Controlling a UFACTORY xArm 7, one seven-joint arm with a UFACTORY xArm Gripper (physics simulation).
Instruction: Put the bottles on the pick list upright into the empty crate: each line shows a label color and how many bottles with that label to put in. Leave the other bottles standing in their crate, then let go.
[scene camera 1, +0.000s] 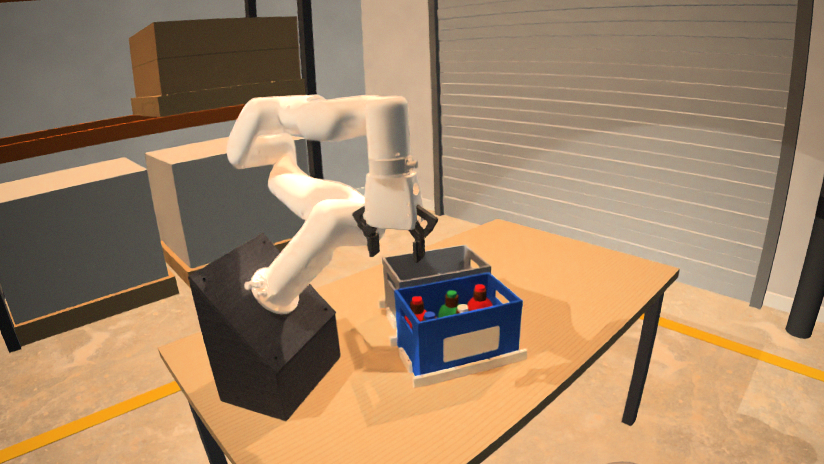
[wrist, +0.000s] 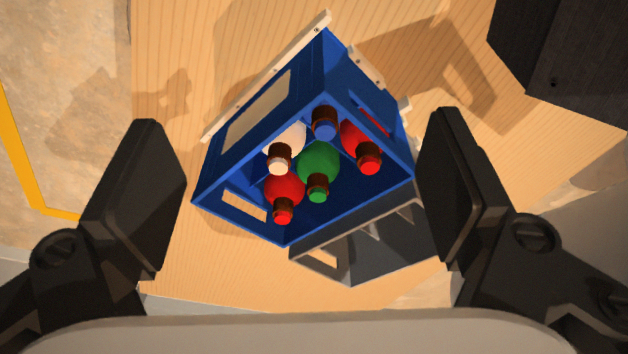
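My gripper is visible in the wrist view and in scene camera 1. On the gripper, (wrist: 513, 262) and (scene camera 1: 369, 231) are the same spot.
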